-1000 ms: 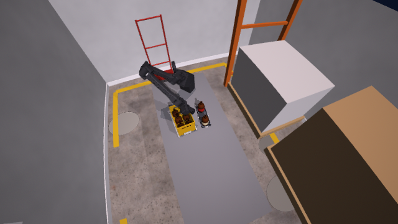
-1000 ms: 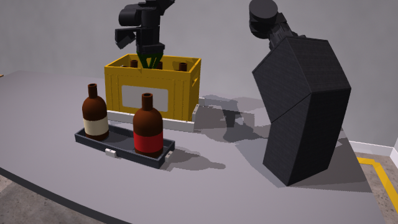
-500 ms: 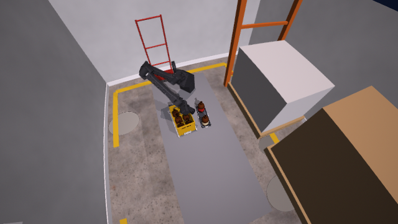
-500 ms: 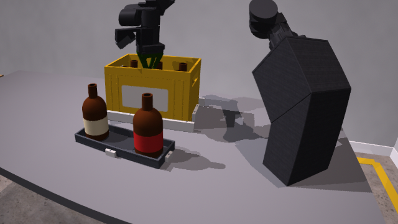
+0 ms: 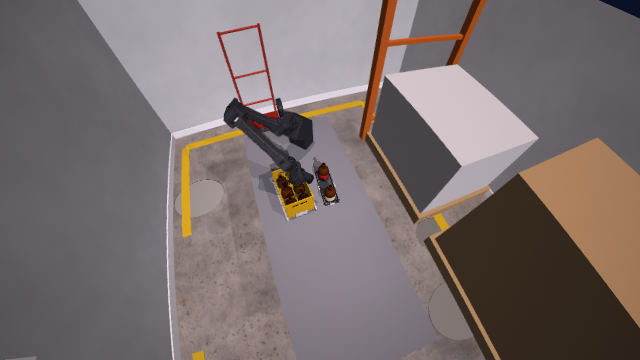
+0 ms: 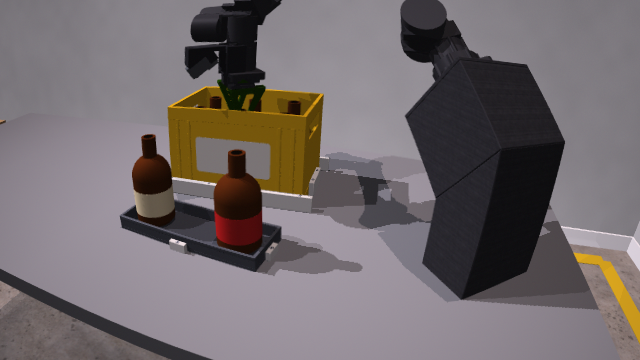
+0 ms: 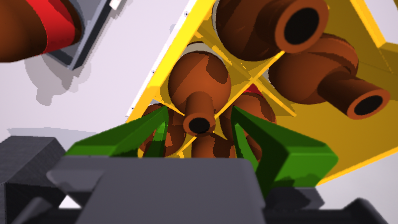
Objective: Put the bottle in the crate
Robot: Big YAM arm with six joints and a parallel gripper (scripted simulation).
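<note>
The yellow crate lies 1 cm behind my hand, 4 cm to the right of it and 7 cm below it. From my hand the other things lie so: dark tray: 6 cm ahead, 18 cm to the left, 14 cm below.
</note>
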